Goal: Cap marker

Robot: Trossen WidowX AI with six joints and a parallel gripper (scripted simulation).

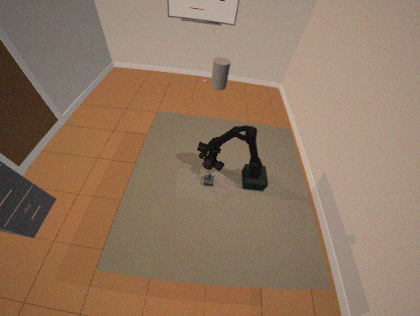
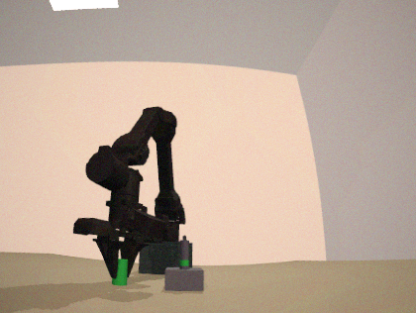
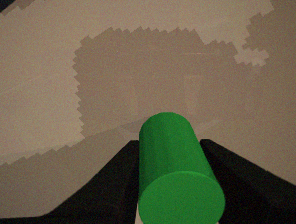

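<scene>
Right now the grey holder block is 12 cm to the left of my gripper tip, 2 cm ahead of it and 1 cm above it. The rest, counted from my gripper tip: green cap: 1 cm above.
</scene>
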